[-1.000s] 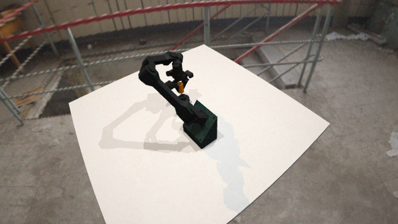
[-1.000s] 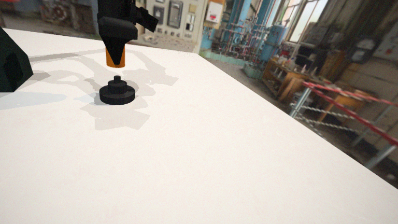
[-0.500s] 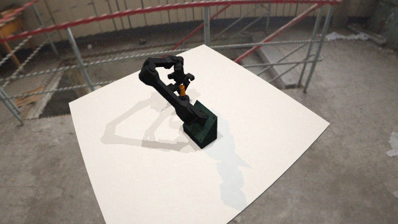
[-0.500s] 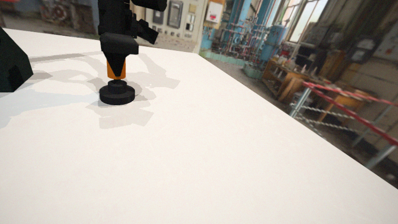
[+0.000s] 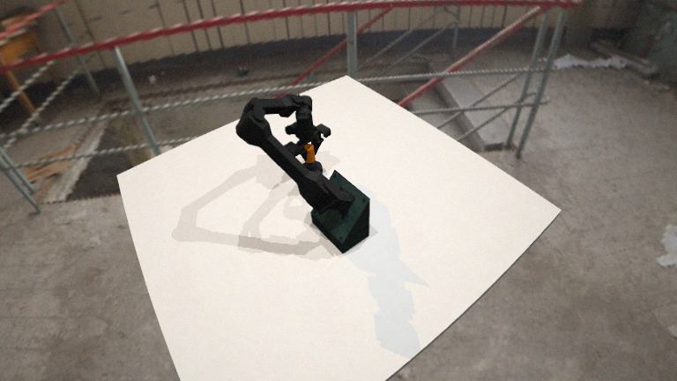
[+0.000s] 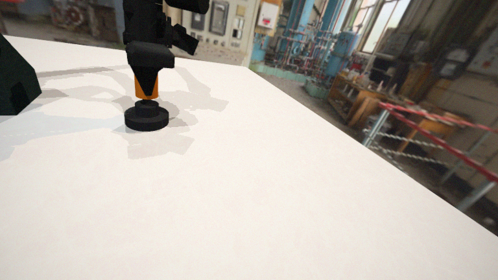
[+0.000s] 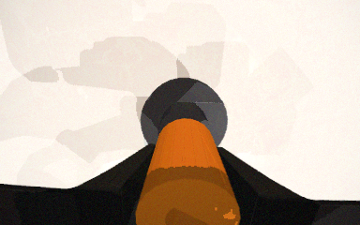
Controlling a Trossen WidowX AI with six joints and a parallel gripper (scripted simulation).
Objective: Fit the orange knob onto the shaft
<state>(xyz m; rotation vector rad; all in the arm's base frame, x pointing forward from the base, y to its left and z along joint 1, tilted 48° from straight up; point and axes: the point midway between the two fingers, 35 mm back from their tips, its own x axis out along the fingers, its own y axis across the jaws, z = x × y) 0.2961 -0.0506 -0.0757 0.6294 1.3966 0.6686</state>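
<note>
My gripper tip is 20 mm below the orange knob. Also, from my gripper tip: dark round pedestal: 40 mm below.
</note>
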